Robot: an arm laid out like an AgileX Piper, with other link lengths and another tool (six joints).
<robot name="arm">
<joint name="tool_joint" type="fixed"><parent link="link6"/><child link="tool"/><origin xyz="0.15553 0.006 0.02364" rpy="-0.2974 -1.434 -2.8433"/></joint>
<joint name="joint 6" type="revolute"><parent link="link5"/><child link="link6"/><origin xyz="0.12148 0 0.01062" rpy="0 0 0"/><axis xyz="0.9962 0 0.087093"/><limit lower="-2.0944" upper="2.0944"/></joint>
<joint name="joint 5" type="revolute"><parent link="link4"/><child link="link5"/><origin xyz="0 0 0" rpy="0 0 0"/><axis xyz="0 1 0"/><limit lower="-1.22" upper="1.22"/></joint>
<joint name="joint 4" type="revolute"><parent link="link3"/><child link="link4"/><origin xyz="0.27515 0 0.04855" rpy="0 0 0"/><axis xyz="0.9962 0 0.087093"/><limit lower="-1.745" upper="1.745"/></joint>
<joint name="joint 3" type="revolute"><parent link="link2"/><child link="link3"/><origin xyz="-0.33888 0 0.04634" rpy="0 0 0"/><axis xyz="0 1 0"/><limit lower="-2.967" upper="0"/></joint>
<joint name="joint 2" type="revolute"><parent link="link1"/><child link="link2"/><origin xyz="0 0 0" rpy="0 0 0"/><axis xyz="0 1 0"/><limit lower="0" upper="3.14"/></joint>
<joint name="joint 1" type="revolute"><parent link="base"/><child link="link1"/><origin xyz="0 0 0.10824" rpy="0 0 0"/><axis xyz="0 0 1"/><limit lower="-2.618" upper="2.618"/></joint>
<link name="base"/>
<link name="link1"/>
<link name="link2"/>
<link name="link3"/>
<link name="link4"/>
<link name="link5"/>
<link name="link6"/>
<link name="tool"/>
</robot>
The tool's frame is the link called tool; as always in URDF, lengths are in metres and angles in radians.
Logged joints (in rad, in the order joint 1, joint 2, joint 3, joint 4, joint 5, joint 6), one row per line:
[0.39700 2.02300 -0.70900 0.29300 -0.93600 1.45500]
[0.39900 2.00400 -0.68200 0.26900 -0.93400 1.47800]
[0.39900 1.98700 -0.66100 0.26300 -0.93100 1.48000]
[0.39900 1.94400 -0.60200 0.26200 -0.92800 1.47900]
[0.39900 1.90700 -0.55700 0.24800 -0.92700 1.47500]
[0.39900 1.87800 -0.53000 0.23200 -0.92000 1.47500]
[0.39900 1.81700 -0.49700 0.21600 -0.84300 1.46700]
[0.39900 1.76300 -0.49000 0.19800 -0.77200 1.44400]
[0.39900 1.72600 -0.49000 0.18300 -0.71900 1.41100]
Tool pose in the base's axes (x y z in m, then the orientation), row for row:
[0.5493 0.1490 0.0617 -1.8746 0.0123 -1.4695]
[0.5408 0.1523 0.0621 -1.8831 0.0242 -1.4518]
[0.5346 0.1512 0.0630 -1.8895 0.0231 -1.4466]
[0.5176 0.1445 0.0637 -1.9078 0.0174 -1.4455]
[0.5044 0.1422 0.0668 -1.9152 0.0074 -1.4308]
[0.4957 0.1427 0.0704 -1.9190 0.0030 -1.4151]
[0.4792 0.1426 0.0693 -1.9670 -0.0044 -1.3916]
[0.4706 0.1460 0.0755 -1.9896 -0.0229 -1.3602]
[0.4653 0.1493 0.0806 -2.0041 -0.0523 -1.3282]
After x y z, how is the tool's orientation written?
As angles about the fixed x, y, z axes (roll, pitch, yaw), in radians.
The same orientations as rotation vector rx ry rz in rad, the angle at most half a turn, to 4 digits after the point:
[-1.4775 1.3471 -0.9754]
[-1.4855 1.3421 -0.9492]
[-1.4939 1.3414 -0.9434]
[-1.5121 1.3503 -0.9378]
[-1.5323 1.3385 -0.9334]
[-1.5465 1.3255 -0.9255]
[-1.6004 1.3326 -0.8921]
[-1.6461 1.3112 -0.8782]
[-1.6917 1.2791 -0.8791]

